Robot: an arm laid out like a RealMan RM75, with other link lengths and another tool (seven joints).
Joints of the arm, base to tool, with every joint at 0 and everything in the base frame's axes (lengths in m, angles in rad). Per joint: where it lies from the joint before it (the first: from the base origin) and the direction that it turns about. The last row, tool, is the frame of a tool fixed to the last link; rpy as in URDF.
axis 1: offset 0.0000 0.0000 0.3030 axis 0 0 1
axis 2: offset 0.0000 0.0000 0.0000 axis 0 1 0
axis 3: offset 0.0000 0.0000 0.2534 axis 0 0 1
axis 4: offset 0.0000 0.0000 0.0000 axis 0 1 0
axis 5: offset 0.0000 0.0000 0.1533 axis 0 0 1
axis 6: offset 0.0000 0.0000 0.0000 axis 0 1 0
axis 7: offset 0.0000 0.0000 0.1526 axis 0 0 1
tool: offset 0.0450 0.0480 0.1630 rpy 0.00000 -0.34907 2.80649
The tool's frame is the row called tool.
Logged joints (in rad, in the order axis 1, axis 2, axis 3, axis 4, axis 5, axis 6, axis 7), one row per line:
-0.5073 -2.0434 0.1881 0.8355 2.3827 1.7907 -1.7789
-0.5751 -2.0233 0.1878 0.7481 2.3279 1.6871 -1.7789
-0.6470 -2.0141 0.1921 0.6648 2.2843 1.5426 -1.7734
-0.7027 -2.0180 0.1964 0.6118 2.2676 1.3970 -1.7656
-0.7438 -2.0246 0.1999 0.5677 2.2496 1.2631 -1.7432
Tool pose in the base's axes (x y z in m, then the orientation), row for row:
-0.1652 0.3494 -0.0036 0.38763 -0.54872 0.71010 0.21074
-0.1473 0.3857 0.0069 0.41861 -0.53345 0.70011 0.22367
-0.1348 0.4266 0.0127 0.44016 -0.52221 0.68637 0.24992
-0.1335 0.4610 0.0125 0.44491 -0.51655 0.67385 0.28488
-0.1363 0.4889 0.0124 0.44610 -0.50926 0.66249 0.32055
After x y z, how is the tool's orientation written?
As a quaternion, w x y z.
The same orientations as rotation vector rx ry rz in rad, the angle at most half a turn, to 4 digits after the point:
-1.3962 1.8068 0.5362
-1.3379 1.7560 0.5610
-1.2969 1.7046 0.6207
-1.2801 1.6700 0.7060
-1.2614 1.6409 0.7940

